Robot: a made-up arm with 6 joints. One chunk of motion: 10 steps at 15 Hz.
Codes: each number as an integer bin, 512 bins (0 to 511) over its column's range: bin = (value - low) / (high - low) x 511, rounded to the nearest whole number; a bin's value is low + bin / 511 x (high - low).
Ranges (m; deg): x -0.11..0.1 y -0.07..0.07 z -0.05..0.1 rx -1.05..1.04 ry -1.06..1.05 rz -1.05..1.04
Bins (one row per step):
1: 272 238 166 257 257 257
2: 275 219 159 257 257 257
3: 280 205 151 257 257 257
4: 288 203 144 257 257 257
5: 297 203 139 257 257 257
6: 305 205 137 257 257 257
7: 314 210 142 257 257 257
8: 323 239 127 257 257 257
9: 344 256 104 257 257 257
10: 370 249 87 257 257 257
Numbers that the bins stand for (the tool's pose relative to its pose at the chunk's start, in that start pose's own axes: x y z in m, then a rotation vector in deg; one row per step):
1: 0.0018 -0.0048 -0.0013 0.00 0.00 0.00
2: 0.0030 -0.0100 -0.0033 0.00 0.00 0.00
3: 0.0051 -0.0138 -0.0057 0.00 0.00 0.00
4: 0.0084 -0.0144 -0.0077 0.00 0.00 0.00
5: 0.0121 -0.0144 -0.0092 0.00 0.00 0.00
6: 0.0153 -0.0138 -0.0098 0.00 0.00 0.00
7: 0.0190 -0.0125 -0.0083 0.00 0.00 0.00
8: 0.0227 -0.0045 -0.0127 0.00 0.00 0.00
9: 0.0314 0.0001 -0.0195 0.00 0.00 0.00
10: 0.0421 -0.0018 -0.0245 0.00 0.00 0.00

